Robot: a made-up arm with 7 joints. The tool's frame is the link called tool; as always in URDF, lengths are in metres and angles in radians. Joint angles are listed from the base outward. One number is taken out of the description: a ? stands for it. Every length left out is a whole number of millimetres.
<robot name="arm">
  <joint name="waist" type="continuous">
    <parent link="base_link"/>
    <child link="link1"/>
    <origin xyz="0 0 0.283" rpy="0 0 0"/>
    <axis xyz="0 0 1"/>
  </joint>
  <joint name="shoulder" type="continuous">
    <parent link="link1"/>
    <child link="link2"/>
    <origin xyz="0 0 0" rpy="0 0 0"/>
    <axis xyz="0 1 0"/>
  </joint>
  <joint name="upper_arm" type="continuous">
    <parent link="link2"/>
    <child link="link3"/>
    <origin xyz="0 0 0.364" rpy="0 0 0"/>
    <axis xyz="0 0 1"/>
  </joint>
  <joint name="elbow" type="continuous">
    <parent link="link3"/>
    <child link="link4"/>
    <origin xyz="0.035 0 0" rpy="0 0 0"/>
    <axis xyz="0 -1 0"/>
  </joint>
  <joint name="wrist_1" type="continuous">
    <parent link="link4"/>
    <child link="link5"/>
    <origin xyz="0.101 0 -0.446" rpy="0 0 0"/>
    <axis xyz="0 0 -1"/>
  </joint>
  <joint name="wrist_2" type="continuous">
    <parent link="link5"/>
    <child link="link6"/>
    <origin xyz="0 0 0" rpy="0 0 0"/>
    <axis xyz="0 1 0"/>
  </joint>
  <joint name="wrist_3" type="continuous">
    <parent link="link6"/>
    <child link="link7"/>
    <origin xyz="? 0 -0.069" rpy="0 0 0"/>
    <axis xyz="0 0 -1"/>
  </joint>
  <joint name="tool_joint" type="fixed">
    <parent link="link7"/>
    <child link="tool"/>
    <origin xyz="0 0 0" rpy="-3.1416 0 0"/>
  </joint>
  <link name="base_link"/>
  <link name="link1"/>
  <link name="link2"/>
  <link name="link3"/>
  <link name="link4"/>
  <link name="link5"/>
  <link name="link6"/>
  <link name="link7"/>
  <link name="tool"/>
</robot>
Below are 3 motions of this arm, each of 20 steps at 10 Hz.
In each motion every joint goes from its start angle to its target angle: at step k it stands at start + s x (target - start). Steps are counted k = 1, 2, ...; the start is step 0. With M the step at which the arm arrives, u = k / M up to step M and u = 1 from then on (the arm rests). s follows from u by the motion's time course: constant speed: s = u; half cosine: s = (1 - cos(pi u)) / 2; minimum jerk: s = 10 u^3 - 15 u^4 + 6 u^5.
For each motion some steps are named. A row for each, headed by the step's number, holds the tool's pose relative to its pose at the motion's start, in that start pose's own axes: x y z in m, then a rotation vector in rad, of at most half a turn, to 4 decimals.
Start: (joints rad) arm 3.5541 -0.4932 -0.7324 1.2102 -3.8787 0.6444 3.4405
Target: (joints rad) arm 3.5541 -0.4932 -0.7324 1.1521 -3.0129 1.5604 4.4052
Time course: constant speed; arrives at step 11
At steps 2, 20:
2: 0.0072 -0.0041 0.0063 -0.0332 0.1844 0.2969
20: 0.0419 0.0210 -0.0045 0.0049 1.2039 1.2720

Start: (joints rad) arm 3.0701 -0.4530 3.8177 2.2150 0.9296 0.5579 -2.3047
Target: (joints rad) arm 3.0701 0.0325 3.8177 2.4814 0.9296 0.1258 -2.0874
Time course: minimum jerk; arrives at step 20
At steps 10, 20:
10: 0.2005 0.1292 -0.1262 -0.4026 -0.0213 -0.1359
20: 0.4194 0.1724 -0.2888 -0.8205 0.0719 -0.2240

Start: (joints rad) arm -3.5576 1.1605 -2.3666 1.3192 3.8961 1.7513 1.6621
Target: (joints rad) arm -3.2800 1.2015 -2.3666 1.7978 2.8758 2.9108 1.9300
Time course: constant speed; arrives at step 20
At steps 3, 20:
3: 0.0453 0.0325 0.0461 -0.2272 0.1341 0.1537
20: 0.1679 0.3166 0.2050 -1.6249 0.8494 1.0570

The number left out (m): 0.054
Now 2 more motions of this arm.
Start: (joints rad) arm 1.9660 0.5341 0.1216 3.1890 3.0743 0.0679 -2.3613
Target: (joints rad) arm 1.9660 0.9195 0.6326 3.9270 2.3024 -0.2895 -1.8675
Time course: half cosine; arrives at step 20
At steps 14, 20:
14: 0.1179 0.1392 -0.1038 -0.2665 0.2209 0.1528
20: 0.1536 0.1958 -0.1597 -0.4016 0.3331 0.1823

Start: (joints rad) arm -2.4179 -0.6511 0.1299 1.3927 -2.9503 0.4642 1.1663
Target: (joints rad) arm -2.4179 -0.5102 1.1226 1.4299 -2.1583 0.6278 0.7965
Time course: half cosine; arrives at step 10
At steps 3, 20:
3: 0.1149 0.0195 -0.0139 -0.0084 0.1135 0.1302
20: 0.4312 0.1577 -0.2413 0.2093 0.5358 0.6029

